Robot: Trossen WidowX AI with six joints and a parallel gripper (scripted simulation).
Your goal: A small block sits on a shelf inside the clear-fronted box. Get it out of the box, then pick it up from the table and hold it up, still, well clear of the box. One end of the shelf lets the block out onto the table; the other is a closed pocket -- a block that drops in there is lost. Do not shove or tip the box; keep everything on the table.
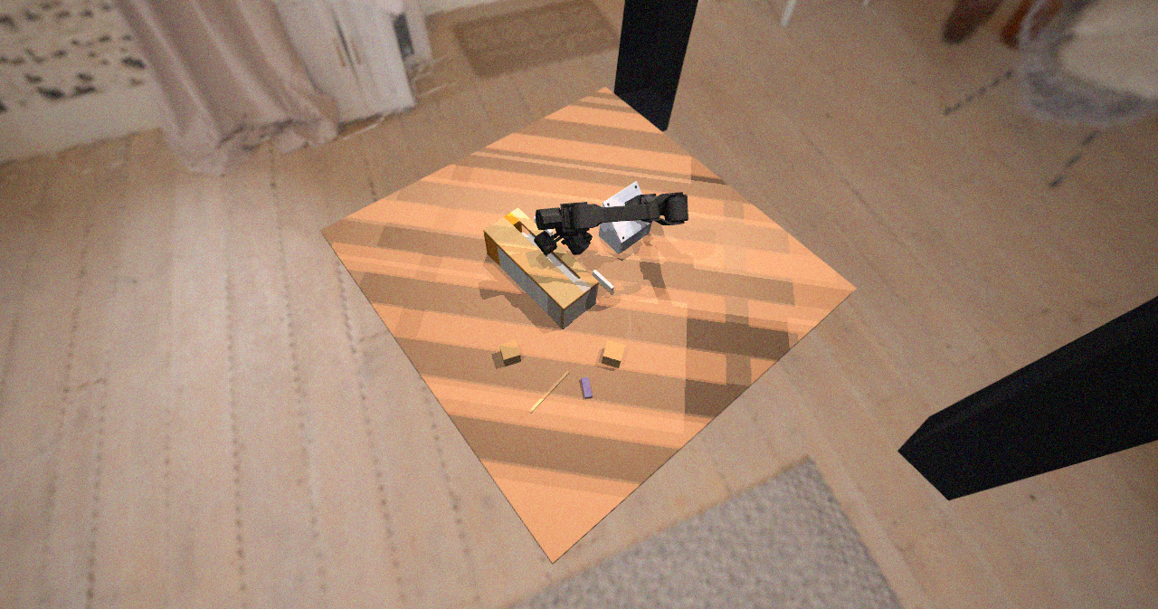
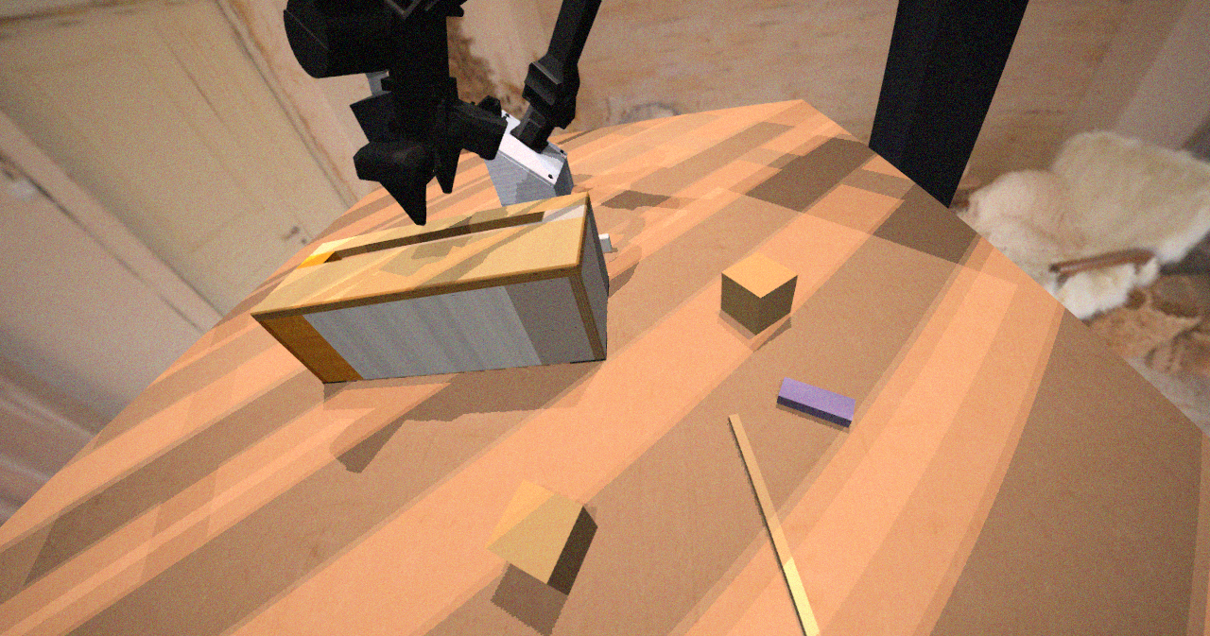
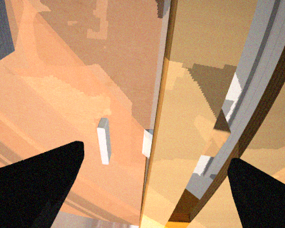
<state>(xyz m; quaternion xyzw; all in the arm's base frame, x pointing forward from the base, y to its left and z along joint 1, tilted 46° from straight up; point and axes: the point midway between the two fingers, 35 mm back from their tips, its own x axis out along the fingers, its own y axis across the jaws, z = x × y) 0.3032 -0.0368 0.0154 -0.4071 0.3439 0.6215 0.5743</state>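
Now: gripper tip 30 mm short of the long box and 80 mm above it. The rest, counted from my gripper tip: thin stick: 270 mm ahead, 340 mm to the left, 140 mm below; purple slab: 180 mm ahead, 400 mm to the left, 140 mm below.
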